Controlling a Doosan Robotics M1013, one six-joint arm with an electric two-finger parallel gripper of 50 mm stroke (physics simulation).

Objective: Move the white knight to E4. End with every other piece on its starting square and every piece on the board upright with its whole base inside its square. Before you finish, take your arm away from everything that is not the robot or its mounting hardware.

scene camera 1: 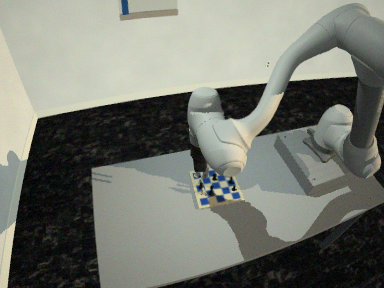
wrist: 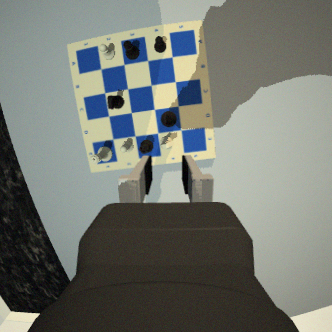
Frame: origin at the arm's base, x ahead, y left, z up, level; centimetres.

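Seen in the pictures: gripper, fingertip midpoint: (scene camera 1: 204, 174) (wrist: 166, 167); arm's base at its link origin: (scene camera 1: 322, 146).
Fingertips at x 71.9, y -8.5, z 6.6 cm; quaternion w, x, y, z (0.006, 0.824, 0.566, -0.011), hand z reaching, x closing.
Pixels of each thing's top centre, then the offset from my fingertips to it.
- white knight at its top centre: (wrist: 165, 145) dx -0.5, dy -0.3, dz -11.2 cm
- blue-and-cream board at its top centre: (wrist: 140, 98) (scene camera 1: 216, 185) dx -8.5, dy -1.5, dz -15.2 cm
- white pawn at its top centre: (wrist: 122, 149) dx -2.3, dy -6.7, dz -12.0 cm
- tall white piece at its top centre: (wrist: 92, 159) dx -2.7, dy -10.9, dz -9.9 cm
- black knight at its top centre: (wrist: 108, 99) dx -9.5, dy -5.3, dz -11.2 cm
The white knight (wrist: 168, 140) is on E4 of the blue-and-cream board (wrist: 144, 121) (scene camera 1: 212, 202) in the wrist view, between the black piece (wrist: 168, 118) on D4 and the board's E-side edge. It looks upright, with its base inside the square as far as I can see. In scene camera 1 I cannot pick it out. My gripper (wrist: 166, 167) is open and empty, with its fingers apart from the knight; the knight shows just past the fingertips. In scene camera 1 the dark gripper body hangs over the board's far left edge.
A black piece (wrist: 146, 145) is on E3, a white pawn (wrist: 127, 145) on E2 and a tall white piece (wrist: 103, 153) on E1. A black knight (wrist: 116, 102) is on C2. White (wrist: 107, 50) and black (wrist: 131, 49) (wrist: 160, 44) pieces are in row A.
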